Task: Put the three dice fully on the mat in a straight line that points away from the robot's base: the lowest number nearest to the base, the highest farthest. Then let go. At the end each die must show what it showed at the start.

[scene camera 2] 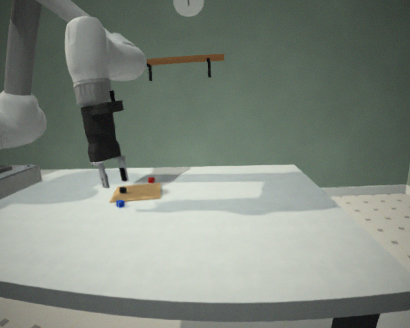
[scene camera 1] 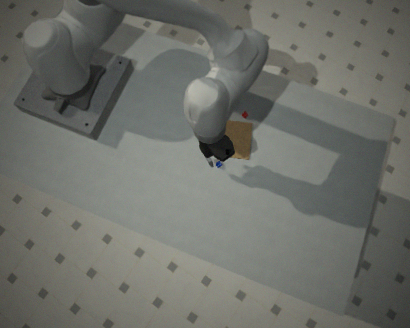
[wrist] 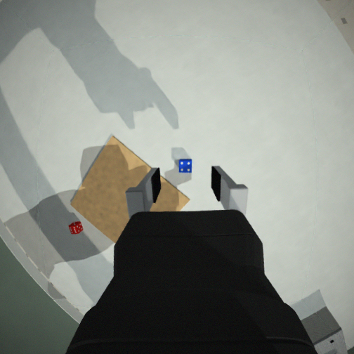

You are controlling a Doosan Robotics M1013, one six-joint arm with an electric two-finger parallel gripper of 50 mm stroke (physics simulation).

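Pixels of known places: gripper, fingertip midpoint: (scene camera 2: 115,184) (scene camera 1: 217,159); arm's base, link origin: (scene camera 1: 74,83).
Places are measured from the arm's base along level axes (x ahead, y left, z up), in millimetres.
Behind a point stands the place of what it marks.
Note:
The blue die (scene camera 1: 219,164) {z -50, x 587, y -123 mm} (scene camera 2: 120,203) {z -53, x 587, y -130 mm} (wrist: 185,165) lies on the table just outside the mat (scene camera 1: 242,137) {z -61, x 637, y 2 mm} (scene camera 2: 145,192) {z -61, x 628, y -26 mm} (wrist: 110,185) and shows four pips on top. The red die (scene camera 1: 244,114) {z -49, x 620, y 86 mm} (scene camera 2: 151,179) {z -53, x 625, y 80 mm} (wrist: 75,228) lies on the table off the mat's opposite side; its top pips are hard to read. The black die (scene camera 2: 123,190) {z -52, x 563, y -29 mm} sits on the mat; the gripper hides it in scene camera 1 and the wrist view, and its number cannot be read. My gripper (scene camera 1: 215,161) {z -4, x 579, y -122 mm} (scene camera 2: 115,182) {z -4, x 579, y -122 mm} (wrist: 185,177) is open and empty, above the table near the blue die.
The robot's base plate (scene camera 1: 112,85) {z 0, x 137, y 32 mm} (wrist: 327,327) stands on the table (scene camera 1: 165,200) {z -65, x 447, y -296 mm} (scene camera 2: 210,255) {z -65, x 811, y -350 mm} at its left end in scene camera 1. Arm shadows cross the mat and table. A wooden shelf (scene camera 2: 185,59) hangs on the wall behind the table.

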